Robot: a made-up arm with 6 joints.
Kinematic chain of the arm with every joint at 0, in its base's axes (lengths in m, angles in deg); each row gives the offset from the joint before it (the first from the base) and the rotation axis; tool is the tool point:
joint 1: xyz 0 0 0.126 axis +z
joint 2: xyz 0 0 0 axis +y
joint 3: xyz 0 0 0.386 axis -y
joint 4: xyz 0 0 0 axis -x
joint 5: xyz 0.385 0 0 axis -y
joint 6: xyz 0 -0.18 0 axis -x
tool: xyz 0 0 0
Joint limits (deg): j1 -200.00..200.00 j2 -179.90..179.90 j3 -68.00..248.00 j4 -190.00..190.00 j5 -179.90..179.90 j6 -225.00..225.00
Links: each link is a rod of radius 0.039 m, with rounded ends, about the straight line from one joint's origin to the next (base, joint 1, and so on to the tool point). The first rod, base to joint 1, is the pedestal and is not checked.
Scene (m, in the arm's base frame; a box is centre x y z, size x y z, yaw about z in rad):
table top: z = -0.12
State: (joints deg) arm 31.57 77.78 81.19 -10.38 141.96 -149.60
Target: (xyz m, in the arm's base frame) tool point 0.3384 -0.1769 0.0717
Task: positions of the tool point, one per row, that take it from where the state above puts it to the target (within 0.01 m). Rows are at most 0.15 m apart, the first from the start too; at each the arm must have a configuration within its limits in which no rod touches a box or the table.
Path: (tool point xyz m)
1: 0.7462 0.1736 0.1725
2: 0.7272 0.0952 0.1472
3: 0.6860 0.0186 0.1240
4: 0.6236 -0.0511 0.1038
5: 0.5426 -0.1094 0.0877
6: 0.4461 -0.1523 0.0768
7: 0.3384 -0.1769 0.0717

